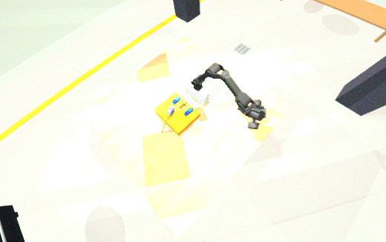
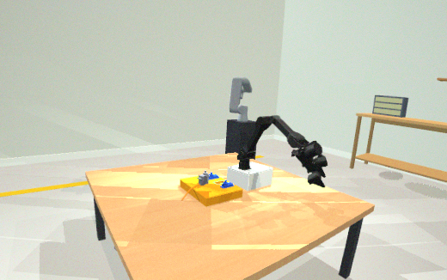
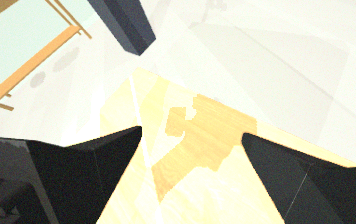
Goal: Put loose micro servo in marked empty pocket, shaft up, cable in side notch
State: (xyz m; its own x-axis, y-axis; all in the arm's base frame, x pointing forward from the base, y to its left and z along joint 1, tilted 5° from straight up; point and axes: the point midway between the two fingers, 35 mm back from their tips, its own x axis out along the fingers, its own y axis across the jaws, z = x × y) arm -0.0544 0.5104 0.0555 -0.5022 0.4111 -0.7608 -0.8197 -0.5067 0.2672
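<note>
Now: gripper tip 37 cm short of the deck, 51 cm to the left of it and 15 cm above it.
</note>
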